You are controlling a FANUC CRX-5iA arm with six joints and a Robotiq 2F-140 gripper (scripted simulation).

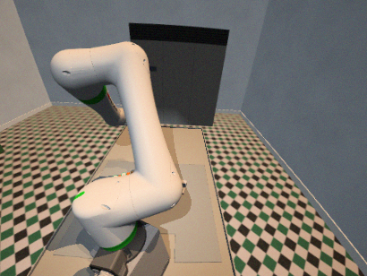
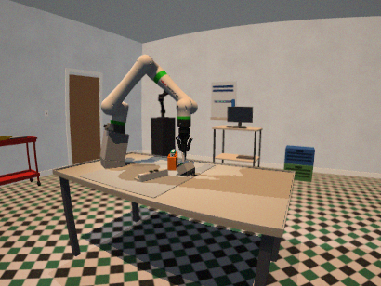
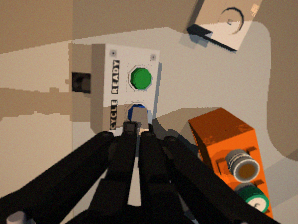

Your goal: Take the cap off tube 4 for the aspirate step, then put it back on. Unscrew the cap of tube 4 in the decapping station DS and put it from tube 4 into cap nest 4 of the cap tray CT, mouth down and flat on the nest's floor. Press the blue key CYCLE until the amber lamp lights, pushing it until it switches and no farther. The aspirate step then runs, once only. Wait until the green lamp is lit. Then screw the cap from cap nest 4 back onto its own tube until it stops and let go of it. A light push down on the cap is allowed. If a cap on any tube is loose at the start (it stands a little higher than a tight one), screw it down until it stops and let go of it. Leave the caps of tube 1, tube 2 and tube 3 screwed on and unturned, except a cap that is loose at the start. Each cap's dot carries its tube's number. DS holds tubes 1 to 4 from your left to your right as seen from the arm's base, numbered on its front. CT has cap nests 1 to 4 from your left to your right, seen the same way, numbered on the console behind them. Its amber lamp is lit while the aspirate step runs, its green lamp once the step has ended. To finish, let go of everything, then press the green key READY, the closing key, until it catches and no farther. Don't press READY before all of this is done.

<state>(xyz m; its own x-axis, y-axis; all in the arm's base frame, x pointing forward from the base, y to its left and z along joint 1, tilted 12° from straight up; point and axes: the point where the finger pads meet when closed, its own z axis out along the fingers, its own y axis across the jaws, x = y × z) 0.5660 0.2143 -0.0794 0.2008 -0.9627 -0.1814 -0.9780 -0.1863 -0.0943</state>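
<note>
Now: hand 1 cm short of the green key READY, 4 cm to the left of it and 5 cm above it. From my hand the other things lie so: blue key CYCLE 5 cm below; then key box 3 cm ahead, 2 cm to the right, 6 cm below.
</note>
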